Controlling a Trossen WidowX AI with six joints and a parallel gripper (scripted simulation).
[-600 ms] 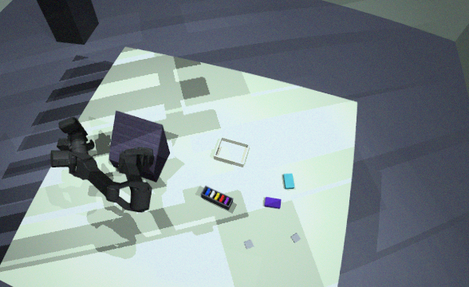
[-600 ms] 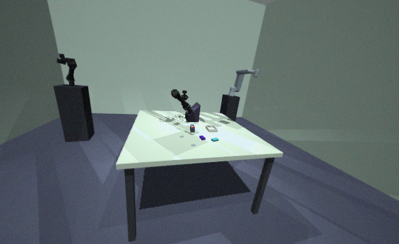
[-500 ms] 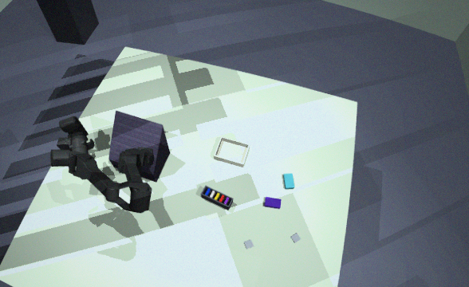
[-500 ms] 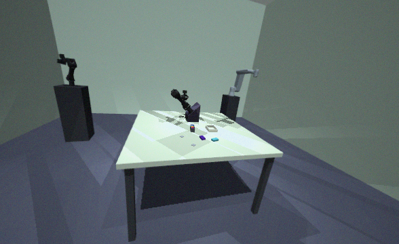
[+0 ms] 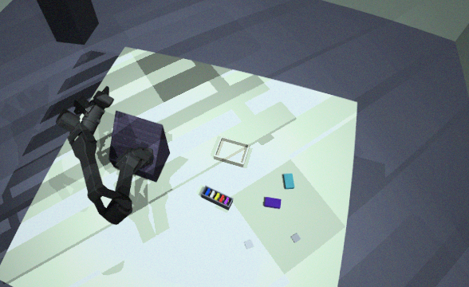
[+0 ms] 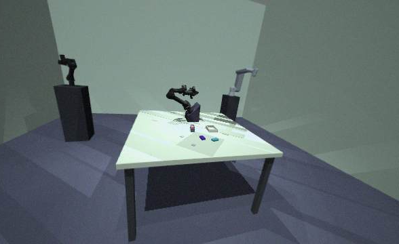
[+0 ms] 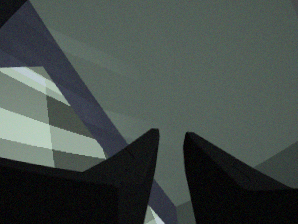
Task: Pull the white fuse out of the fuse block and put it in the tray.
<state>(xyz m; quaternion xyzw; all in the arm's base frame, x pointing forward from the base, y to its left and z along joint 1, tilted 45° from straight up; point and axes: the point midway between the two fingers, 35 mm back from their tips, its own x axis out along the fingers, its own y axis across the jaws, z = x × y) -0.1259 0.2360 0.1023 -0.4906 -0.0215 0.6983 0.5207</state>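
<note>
Right now my gripper tip is 44 cm short of the white fuse, 20 cm to the left of it and 32 cm above it. The rest, counted from my gripper tip: purple block: 68 cm ahead, 17 cm to the right, 34 cm below; cyan block: 73 cm ahead, 7 cm to the right, 34 cm below; tray: 47 cm ahead, 2 cm to the left, 34 cm below.
</note>
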